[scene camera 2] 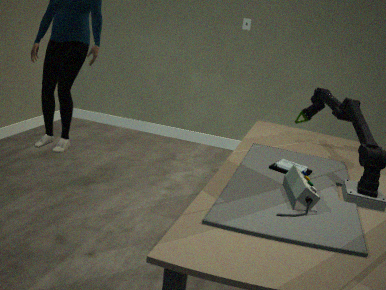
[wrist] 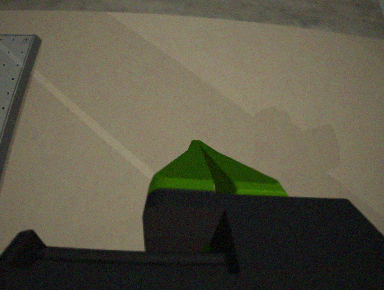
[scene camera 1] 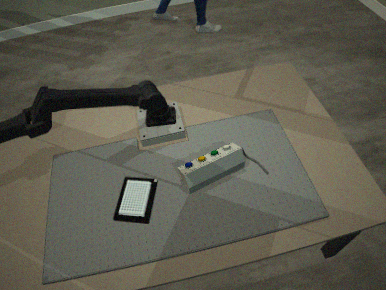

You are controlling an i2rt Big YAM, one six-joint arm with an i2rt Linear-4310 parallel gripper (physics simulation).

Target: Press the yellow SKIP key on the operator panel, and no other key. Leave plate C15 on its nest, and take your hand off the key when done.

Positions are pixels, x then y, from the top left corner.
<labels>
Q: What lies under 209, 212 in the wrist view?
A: My gripper.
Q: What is my gripper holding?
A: Nothing.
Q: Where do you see a white well plate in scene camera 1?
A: At 135, 198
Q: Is my gripper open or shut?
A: Shut.
</labels>
